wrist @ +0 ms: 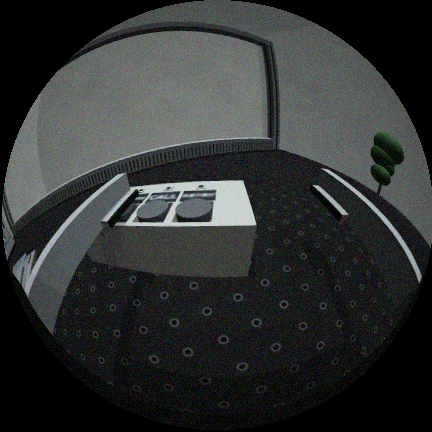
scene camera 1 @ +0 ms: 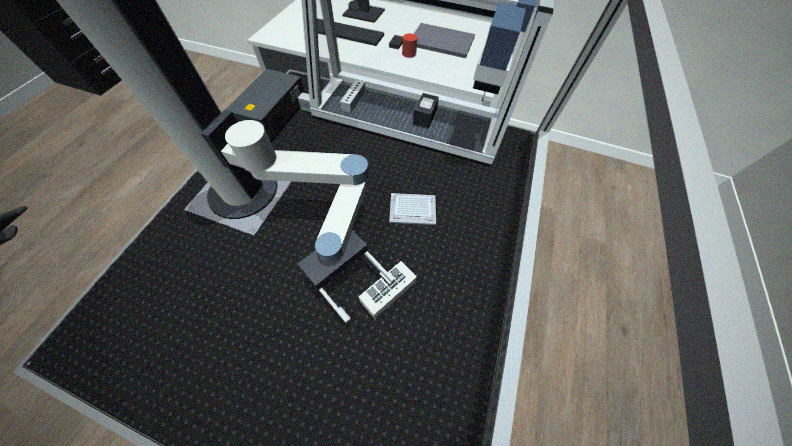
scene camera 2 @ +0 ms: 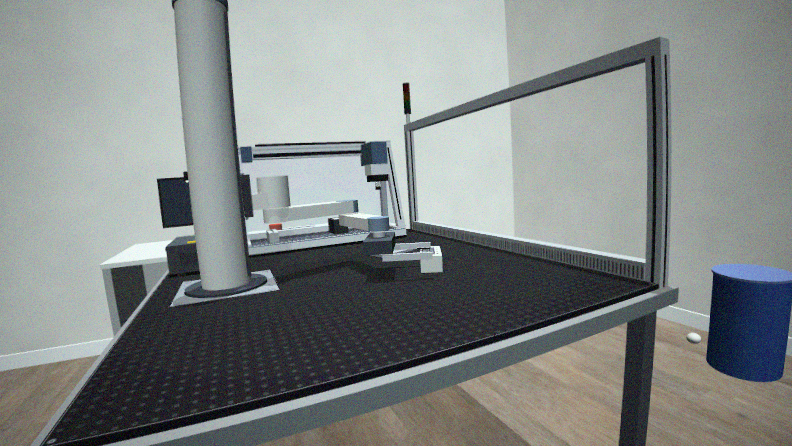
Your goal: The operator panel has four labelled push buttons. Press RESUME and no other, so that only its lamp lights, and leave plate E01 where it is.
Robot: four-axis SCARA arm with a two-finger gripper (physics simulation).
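The white operator panel stands on the dark mat, with grey round buttons in a row. My gripper is open and empty. One finger reaches over the panel, at the second button from its upper right end in scene camera 1; the other is beyond the panel's lower left side. In the wrist view the left finger hides the left buttons, and two buttons show to its right. Their labels are too blurred to read. No lamp looks lit. Contact cannot be told. Plate E01 lies flat on the mat.
A framed gantry station with a dark box and a white perforated block stands at the back. The arm's column rises at the left. A guard frame runs along the right side.
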